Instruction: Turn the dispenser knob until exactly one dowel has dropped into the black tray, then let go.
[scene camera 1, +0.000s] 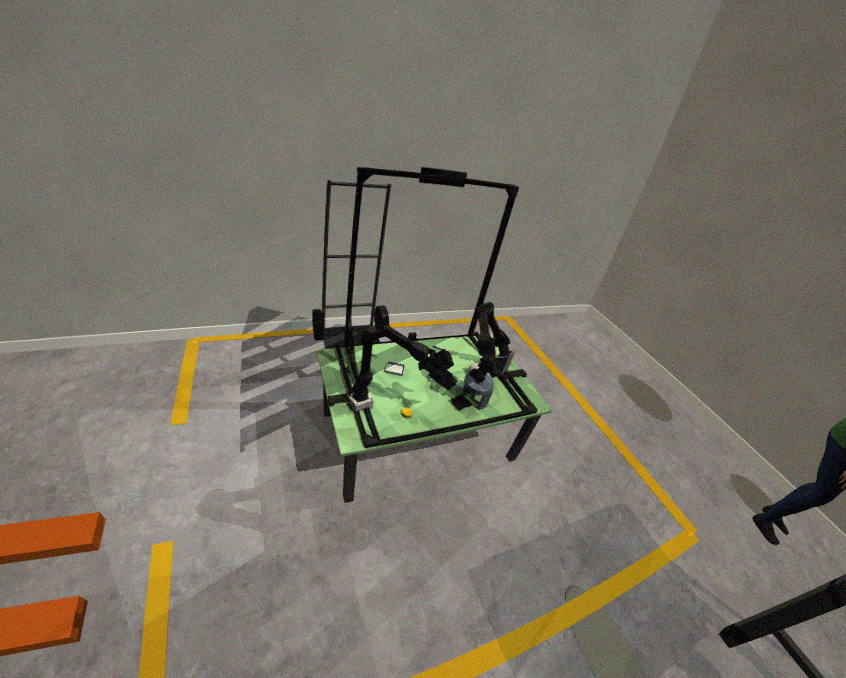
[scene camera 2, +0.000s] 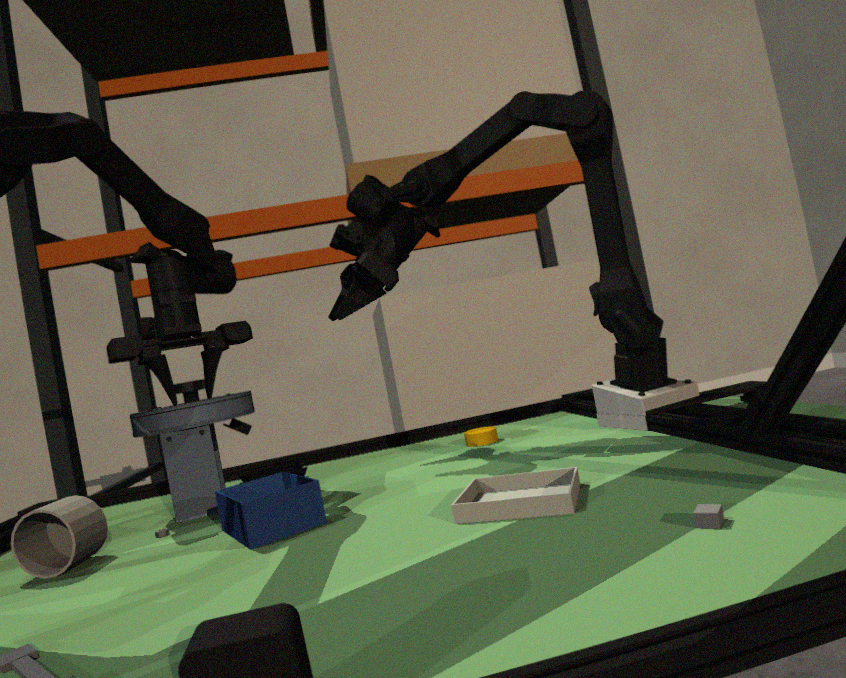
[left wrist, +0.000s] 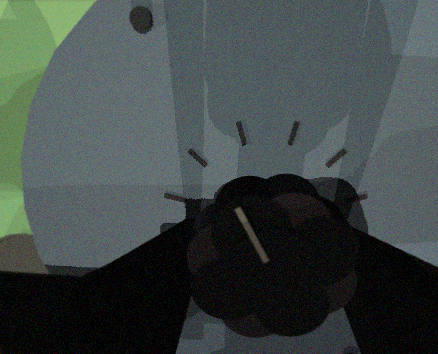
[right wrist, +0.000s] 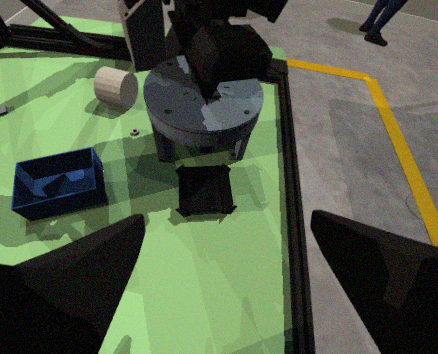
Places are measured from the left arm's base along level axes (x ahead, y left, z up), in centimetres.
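Where they show: left gripper, between the fingertips: (scene camera 1: 479, 380) (scene camera 2: 192, 401) (right wrist: 201, 87); right gripper, between the fingertips: (scene camera 2: 333, 319) (right wrist: 229, 220); left arm's base, origin of its link: (scene camera 1: 505, 353); right arm's base, origin of its link: (scene camera 1: 360, 397) (scene camera 2: 642, 383).
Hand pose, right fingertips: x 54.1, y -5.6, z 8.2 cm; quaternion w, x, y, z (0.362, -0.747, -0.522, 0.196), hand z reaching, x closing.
Things, the pixels of their centre, and the offset from my right fingertips.
- grey round dispenser, middle of its body: (left wrist: 261, 201) (right wrist: 204, 95) (scene camera 2: 194, 412) (scene camera 1: 479, 382) dx -20.6, dy +7.5, dz -9.7 cm
- black tray, middle of its body: (scene camera 2: 273, 479) (right wrist: 204, 191) (scene camera 1: 460, 402) dx -12.1, dy +4.7, dz -21.6 cm
- blue box, middle of its body: (scene camera 2: 268, 506) (right wrist: 62, 182) (scene camera 1: 441, 374) dx -20.8, dy -15.7, dz -20.5 cm
- beige cylinder, middle of its body: (left wrist: 20, 289) (scene camera 2: 60, 535) (right wrist: 117, 87) dx -39.3, dy -3.6, dz -19.3 cm
- small nut, middle of its body: (scene camera 2: 162, 532) (right wrist: 135, 132) dx -29.3, dy -2.9, dz -22.4 cm
- pale shallow tray, middle of its body: (scene camera 2: 518, 494) (scene camera 1: 395, 368) dx -5.4, dy -37.7, dz -21.9 cm
- yellow disc, middle of its body: (scene camera 2: 481, 436) (scene camera 1: 406, 413) dx +15.3, dy -10.7, dz -21.8 cm
- grey cube, middle of its body: (scene camera 2: 708, 516) dx -4.8, dy -55.0, dz -22.2 cm
The grey round dispenser (scene camera 2: 236, 411) (right wrist: 175, 117) stands on legs at the left in scene camera 2. Its dark lobed knob (left wrist: 300, 280) is on top, with a pale pointer line slanting up-left toward the dark tick marks in the left wrist view. My left gripper (scene camera 2: 192, 395) (left wrist: 263, 234) points down from above and is shut on the knob. The black tray (right wrist: 181, 192) lies on the table in front of the dispenser in the right wrist view; its inside is in deep shadow, and no dowel can be made out there. My right gripper (right wrist: 229, 220) is open and empty, raised above the table.
A blue box (scene camera 2: 289, 515) (right wrist: 65, 200) and a beige cylinder (scene camera 2: 88, 526) (right wrist: 112, 86) lie near the dispenser, with a small nut (scene camera 2: 161, 533) (right wrist: 134, 132). A pale shallow tray (scene camera 2: 522, 507), a yellow disc (scene camera 2: 481, 436) and a grey cube (scene camera 2: 708, 516) are farther right.
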